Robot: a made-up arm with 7 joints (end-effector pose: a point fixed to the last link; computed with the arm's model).
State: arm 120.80 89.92 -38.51 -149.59 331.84 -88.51 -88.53
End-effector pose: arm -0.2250 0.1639 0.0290 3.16 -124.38 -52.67
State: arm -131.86 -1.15 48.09 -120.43 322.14 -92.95 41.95
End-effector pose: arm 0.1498 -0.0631 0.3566 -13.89 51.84 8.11
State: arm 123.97 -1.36 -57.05 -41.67 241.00 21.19 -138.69
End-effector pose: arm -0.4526 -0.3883 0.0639 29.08 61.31 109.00
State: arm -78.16 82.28 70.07 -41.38 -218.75 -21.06 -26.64
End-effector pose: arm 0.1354 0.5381 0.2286 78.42 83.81 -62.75
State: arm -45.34 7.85 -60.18 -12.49 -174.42 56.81 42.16
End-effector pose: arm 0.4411 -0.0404 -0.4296 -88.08 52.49 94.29
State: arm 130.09 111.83 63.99 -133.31 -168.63 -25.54 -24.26
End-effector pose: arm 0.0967 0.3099 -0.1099 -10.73 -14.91 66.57
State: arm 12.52 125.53 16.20 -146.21 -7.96 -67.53 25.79
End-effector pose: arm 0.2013 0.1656 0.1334 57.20 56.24 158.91
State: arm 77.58 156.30 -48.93 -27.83 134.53 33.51 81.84
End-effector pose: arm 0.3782 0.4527 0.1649 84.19 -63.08 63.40
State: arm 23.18 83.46 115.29 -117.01 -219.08 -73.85 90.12
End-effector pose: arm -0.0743 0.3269 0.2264 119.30 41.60 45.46
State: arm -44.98 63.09 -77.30 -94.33 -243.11 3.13 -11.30
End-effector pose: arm 0.3744 0.1797 -0.2452 -38.81 -41.28 -11.37
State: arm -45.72 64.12 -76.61 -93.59 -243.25 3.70 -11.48
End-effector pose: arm 0.3802 0.1877 -0.2347 -37.41 -42.65 -11.62
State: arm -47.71 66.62 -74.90 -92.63 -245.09 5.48 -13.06
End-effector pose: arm 0.3923 0.2035 -0.2060 -33.61 -46.36 -15.18
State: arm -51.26 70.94 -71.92 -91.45 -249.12 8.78 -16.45
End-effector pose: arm 0.4076 0.2278 -0.1526 -26.06 -52.53 -22.63
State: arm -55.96 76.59 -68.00 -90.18 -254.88 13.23 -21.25
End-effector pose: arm 0.4163 0.2561 -0.0786 -14.42 -59.62 -32.25
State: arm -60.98 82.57 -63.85 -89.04 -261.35 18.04 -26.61
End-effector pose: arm 0.4110 0.2821 0.0019 0.01 -65.51 -41.38
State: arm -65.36 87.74 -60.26 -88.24 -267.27 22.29 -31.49
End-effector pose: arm 0.3940 0.3011 0.0706 14.12 -68.93 -48.05
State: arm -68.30 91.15 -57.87 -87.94 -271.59 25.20 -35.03
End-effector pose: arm 0.3764 0.3113 0.1146 24.47 -70.12 -52.06
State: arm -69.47 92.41 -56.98 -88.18 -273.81 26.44 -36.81
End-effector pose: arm 0.3685 0.3133 0.1306 29.14 -70.10 -54.32
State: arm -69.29 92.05 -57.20 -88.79 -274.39 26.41 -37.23
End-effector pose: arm 0.3704 0.3099 0.1266 29.26 -69.69 -55.74
